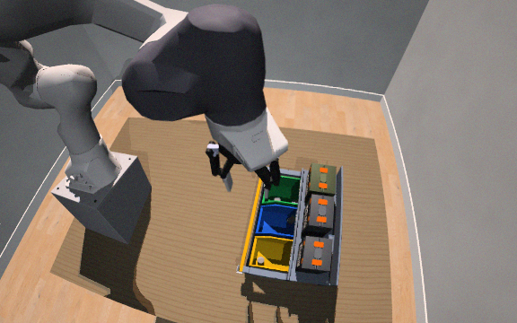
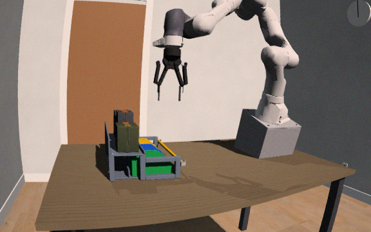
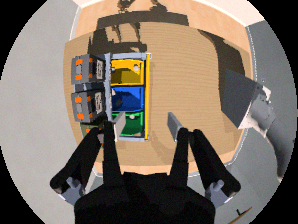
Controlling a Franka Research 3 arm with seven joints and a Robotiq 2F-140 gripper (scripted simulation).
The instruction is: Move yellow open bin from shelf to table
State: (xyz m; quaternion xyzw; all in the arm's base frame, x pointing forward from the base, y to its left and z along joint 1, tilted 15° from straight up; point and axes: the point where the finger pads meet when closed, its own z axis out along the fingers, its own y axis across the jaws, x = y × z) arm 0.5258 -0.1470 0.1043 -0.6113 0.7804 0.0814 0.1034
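The yellow rail lies 240 mm below my hand. Also, from my hand: yellow open bin (260 mm below, 130 mm to the right, 70 mm ahead); blue bin (260 mm below, 100 mm ahead, 20 mm to the right); green bin (260 mm below, 130 mm ahead, 90 mm to the left).
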